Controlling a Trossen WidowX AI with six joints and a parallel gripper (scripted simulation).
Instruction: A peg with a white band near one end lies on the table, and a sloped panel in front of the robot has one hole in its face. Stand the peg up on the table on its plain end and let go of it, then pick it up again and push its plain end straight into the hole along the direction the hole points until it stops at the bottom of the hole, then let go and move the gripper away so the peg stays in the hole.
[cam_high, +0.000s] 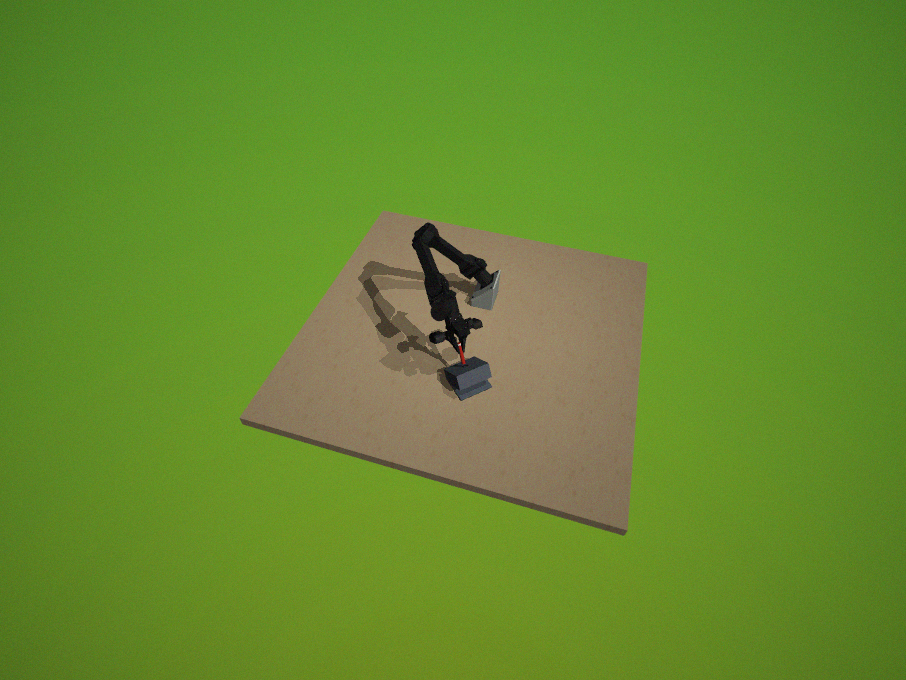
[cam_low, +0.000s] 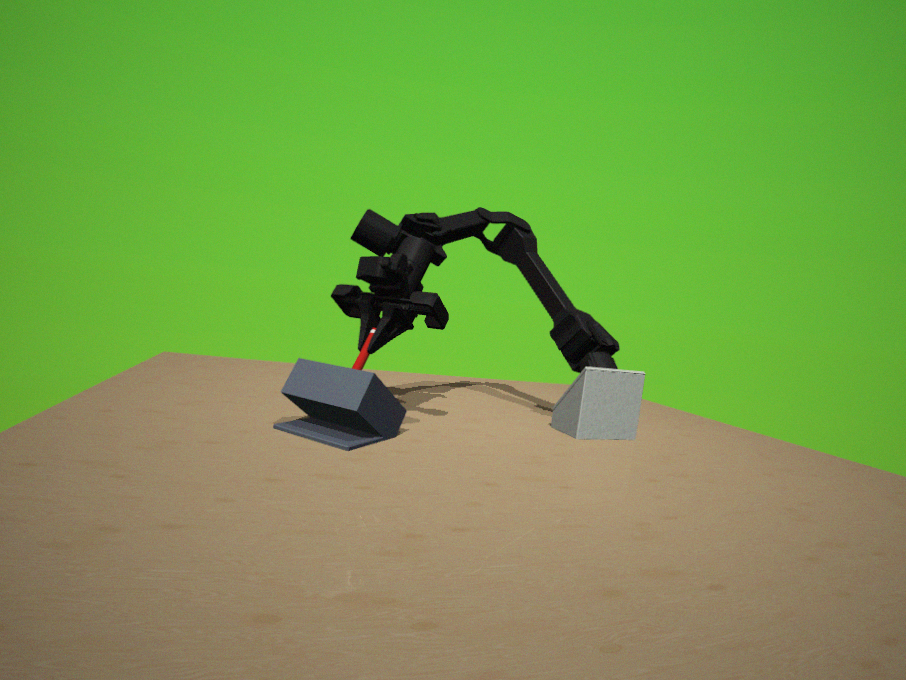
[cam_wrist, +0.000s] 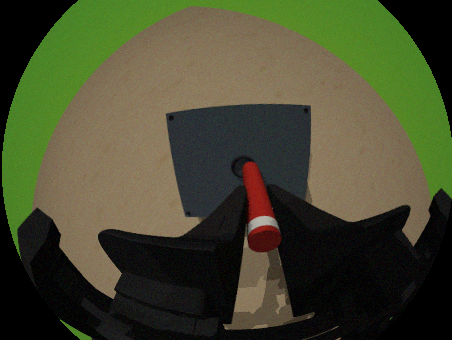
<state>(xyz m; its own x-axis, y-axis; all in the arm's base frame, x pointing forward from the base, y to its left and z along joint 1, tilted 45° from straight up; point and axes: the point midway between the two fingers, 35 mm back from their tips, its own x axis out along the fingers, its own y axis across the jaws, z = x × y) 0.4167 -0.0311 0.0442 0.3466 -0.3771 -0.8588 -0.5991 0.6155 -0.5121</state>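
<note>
Right now my gripper tip is 10 mm to the left of the red peg, 10 mm below it and 10 mm past it. The rest, counted from my gripper tip: flat base plate (110 mm below, 40 mm to the left, 40 mm ahead); then panel (70 mm below, 30 mm to the left, 30 mm ahead).
</note>
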